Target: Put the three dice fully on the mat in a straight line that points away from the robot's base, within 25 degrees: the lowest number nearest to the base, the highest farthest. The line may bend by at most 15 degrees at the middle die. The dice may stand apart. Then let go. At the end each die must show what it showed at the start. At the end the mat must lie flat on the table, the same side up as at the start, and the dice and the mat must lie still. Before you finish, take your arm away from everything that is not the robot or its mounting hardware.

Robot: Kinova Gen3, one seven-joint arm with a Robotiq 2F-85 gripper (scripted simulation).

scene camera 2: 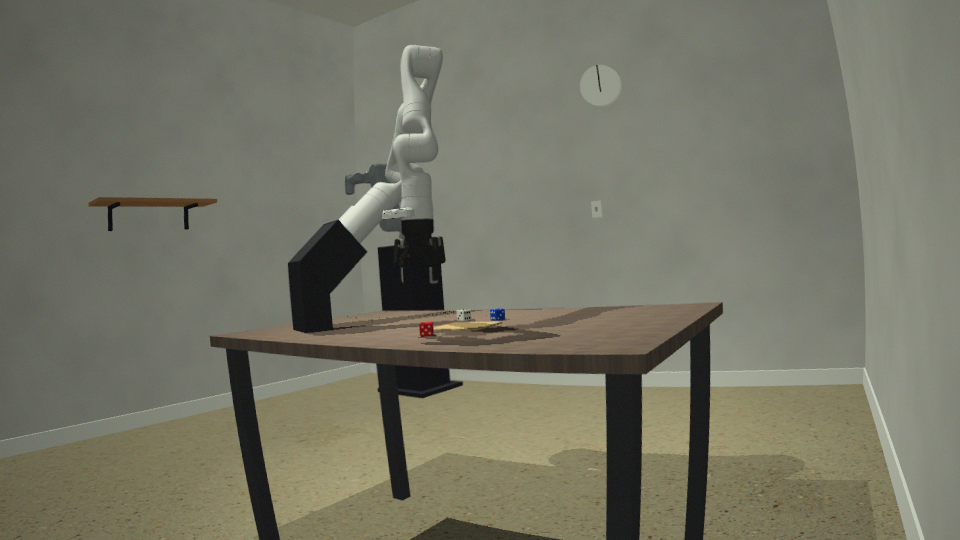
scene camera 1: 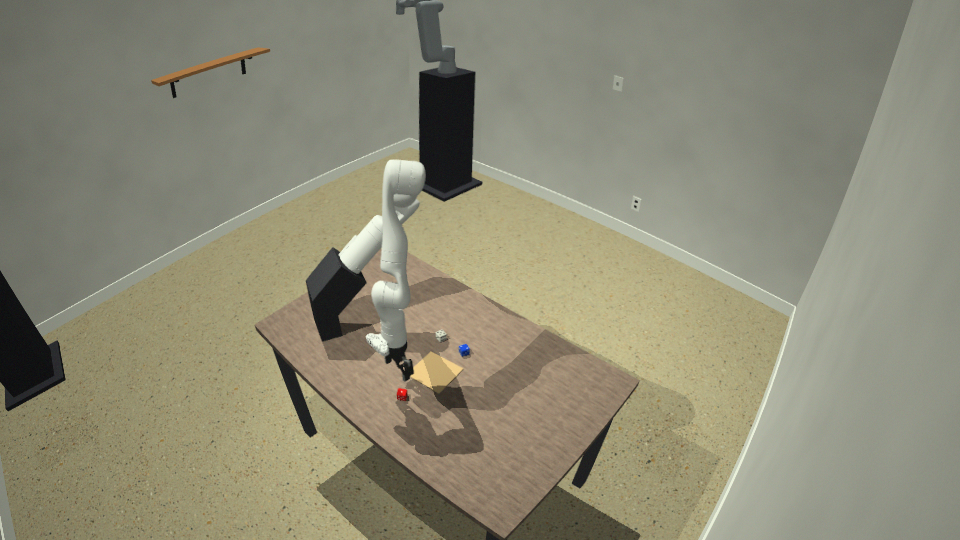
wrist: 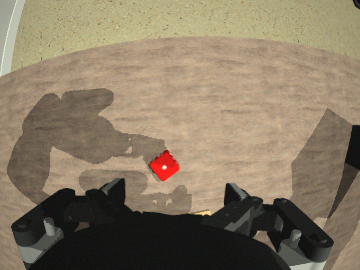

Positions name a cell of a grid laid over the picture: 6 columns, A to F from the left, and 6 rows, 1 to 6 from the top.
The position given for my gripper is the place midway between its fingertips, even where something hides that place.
In view: my gripper (scene camera 2: C4) and a tan mat (scene camera 1: C5).
My gripper also shows in the wrist view (wrist: C5).
